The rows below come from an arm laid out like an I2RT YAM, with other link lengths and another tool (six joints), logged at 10 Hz.
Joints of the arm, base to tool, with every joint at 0 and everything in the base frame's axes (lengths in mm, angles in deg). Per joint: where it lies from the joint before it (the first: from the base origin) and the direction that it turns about. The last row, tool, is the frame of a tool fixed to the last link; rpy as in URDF.
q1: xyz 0 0 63.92 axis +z
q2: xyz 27 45.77 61.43 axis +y
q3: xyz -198 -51.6 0 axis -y
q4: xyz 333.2 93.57 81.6 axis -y
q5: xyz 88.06 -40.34 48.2 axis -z
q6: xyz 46.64 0 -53.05 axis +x
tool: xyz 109 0 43 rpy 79.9 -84.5 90
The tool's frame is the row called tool.
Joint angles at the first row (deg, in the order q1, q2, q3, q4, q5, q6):
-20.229, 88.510, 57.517, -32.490, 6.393, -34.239
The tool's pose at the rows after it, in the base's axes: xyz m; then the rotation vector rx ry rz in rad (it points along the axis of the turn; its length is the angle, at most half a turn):
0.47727 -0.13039 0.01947 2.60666 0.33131 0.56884
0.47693 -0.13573 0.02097 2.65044 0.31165 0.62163
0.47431 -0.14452 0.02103 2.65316 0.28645 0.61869
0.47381 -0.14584 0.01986 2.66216 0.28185 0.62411
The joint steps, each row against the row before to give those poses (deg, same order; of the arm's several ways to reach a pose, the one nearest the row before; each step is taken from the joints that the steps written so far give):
-2.666, -0.001, -0.001, 1.202, -4.175, -0.022
-1.880, 0.001, -0.044, 0.153, -4.065, -0.022
-1.137, 0.000, 0.001, -0.022, -0.241, 0.000
-0.371, 0.196, -0.001, 0.044, -0.655, 0.001

